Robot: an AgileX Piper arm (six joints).
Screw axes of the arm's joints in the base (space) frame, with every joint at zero. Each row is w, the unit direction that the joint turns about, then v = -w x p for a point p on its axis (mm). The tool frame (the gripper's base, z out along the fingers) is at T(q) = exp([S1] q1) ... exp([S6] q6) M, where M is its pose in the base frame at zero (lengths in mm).
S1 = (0, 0, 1, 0.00, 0.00, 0.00)
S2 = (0, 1, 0, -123.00, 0.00, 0.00)
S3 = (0, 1, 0, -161.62, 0.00, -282.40)
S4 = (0.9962, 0, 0.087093, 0.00, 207.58, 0.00)
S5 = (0, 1, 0, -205.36, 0.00, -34.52)
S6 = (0.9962, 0, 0.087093, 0.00, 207.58, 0.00)
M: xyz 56.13 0.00 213.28 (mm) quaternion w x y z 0.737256 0 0.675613 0
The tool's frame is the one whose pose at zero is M.
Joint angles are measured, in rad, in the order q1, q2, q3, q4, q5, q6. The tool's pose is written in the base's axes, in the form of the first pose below.
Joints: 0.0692, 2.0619, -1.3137, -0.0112, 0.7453, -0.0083
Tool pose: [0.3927 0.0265 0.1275 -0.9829 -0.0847 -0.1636 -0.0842 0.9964 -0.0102]
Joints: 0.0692, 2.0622, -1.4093, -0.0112, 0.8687, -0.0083
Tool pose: [0.4022 0.0271 0.1478 -0.9872 -0.0840 -0.1359 -0.0833 0.9965 -0.0106]
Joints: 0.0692, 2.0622, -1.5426, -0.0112, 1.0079, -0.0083
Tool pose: [0.4151 0.0279 0.1784 -0.9880 -0.0828 -0.1300 -0.0820 0.9966 -0.0112]
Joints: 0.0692, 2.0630, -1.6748, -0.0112, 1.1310, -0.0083
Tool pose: [0.4251 0.0285 0.2102 -0.9870 -0.0815 -0.1382 -0.0806 0.9967 -0.0118]
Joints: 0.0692, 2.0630, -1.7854, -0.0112, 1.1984, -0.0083
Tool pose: [0.4334 0.0291 0.2383 -0.9802 -0.0803 -0.1809 -0.0794 0.9968 -0.0125]
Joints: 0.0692, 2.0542, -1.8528, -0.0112, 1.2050, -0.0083
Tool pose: [0.4387 0.0295 0.2602 -0.9653 -0.0792 -0.2488 -0.0784 0.9968 -0.0132]
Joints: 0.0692, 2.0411, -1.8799, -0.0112, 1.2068, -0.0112
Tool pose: [0.4391 0.0295 0.2734 -0.9548 -0.0814 -0.2858 -0.0807 0.9966 -0.0144]
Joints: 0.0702, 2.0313, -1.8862, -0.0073, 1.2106, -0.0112
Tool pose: [0.4377 0.0302 0.2794 -0.9513 -0.0807 -0.2976 -0.0812 0.9966 -0.0106]
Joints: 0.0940, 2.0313, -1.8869, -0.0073, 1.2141, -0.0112
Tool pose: [0.4367 0.0405 0.2795 -0.9499 -0.1034 -0.2949 -0.1049 0.9944 -0.0106]
